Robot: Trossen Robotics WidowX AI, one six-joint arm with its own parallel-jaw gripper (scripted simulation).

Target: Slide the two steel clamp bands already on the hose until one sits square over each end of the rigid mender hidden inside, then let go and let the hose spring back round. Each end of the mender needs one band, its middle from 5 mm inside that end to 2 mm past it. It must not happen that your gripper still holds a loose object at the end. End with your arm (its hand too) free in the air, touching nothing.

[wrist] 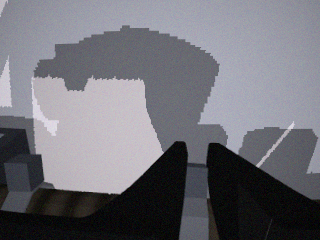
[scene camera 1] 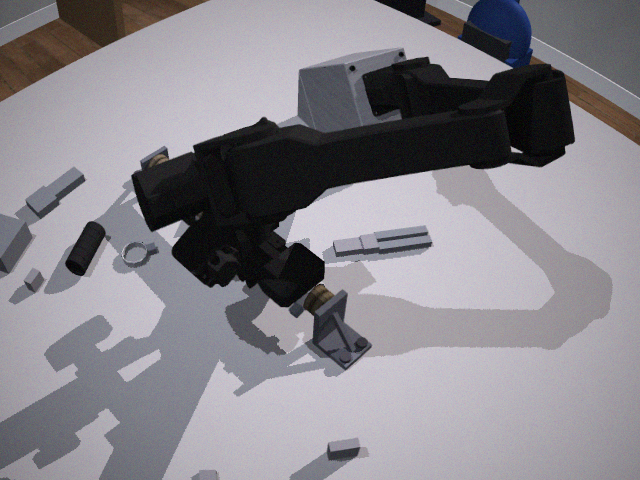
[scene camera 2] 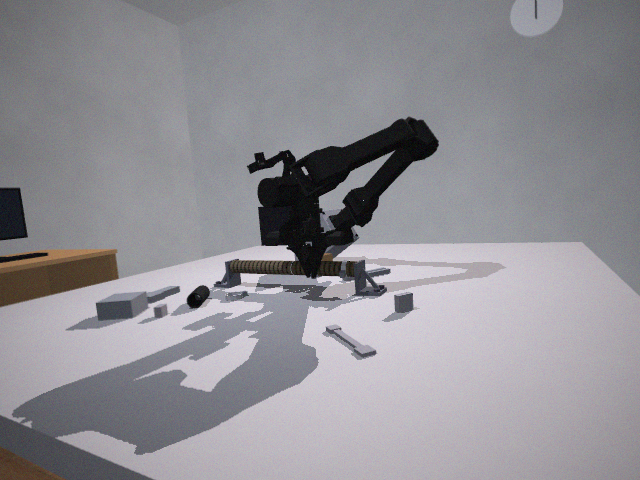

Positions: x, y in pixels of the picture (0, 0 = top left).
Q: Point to a flat grey tool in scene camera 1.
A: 388, 241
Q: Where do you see a bracket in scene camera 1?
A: At 330, 335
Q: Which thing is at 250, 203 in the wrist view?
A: My gripper.
